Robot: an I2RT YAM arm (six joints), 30 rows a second.
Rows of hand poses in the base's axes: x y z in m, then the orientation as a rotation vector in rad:
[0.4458, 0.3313, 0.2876, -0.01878, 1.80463, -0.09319]
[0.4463, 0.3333, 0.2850, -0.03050, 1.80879, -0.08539]
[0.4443, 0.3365, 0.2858, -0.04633, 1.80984, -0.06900]
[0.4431, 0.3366, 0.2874, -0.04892, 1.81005, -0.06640]
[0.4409, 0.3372, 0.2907, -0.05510, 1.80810, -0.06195]
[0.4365, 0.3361, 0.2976, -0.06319, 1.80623, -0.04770]
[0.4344, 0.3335, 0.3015, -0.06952, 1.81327, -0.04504]
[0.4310, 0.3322, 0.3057, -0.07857, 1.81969, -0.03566]
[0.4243, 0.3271, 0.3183, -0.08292, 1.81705, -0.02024]
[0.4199, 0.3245, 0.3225, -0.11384, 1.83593, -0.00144]
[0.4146, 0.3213, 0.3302, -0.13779, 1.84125, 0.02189]
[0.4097, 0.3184, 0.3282, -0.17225, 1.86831, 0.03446]
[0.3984, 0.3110, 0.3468, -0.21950, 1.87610, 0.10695]
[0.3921, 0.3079, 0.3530, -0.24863, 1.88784, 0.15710]
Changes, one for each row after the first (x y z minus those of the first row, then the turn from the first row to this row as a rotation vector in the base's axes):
[0.0005, 0.0020, -0.0026, -0.00086, 0.00452, 0.01206]
[-0.0015, 0.0052, -0.0018, 0.00184, 0.00607, 0.03163]
[-0.0027, 0.0053, -0.0002, 0.00222, 0.00638, 0.03479]
[-0.0049, 0.0059, 0.0031, 0.00187, 0.00469, 0.04147]
[-0.0093, 0.0048, 0.0100, 0.00718, 0.00313, 0.05473]
[-0.0114, 0.0022, 0.0139, 0.00580, 0.01048, 0.06019]
[-0.0148, 0.0009, 0.0181, 0.00751, 0.01735, 0.07112]
[-0.0215, -0.0042, 0.0307, 0.01560, 0.01496, 0.08248]
[-0.0259, -0.0068, 0.0349, 0.01232, 0.03575, 0.11267]
[-0.0312, -0.0100, 0.0426, 0.01547, 0.04290, 0.14109]
[-0.0361, -0.0129, 0.0406, 0.00633, 0.07265, 0.16951]
[-0.0474, -0.0203, 0.0592, 0.03027, 0.08625, 0.23929]
[-0.0537, -0.0234, 0.0654, 0.04881, 0.10275, 0.28450]

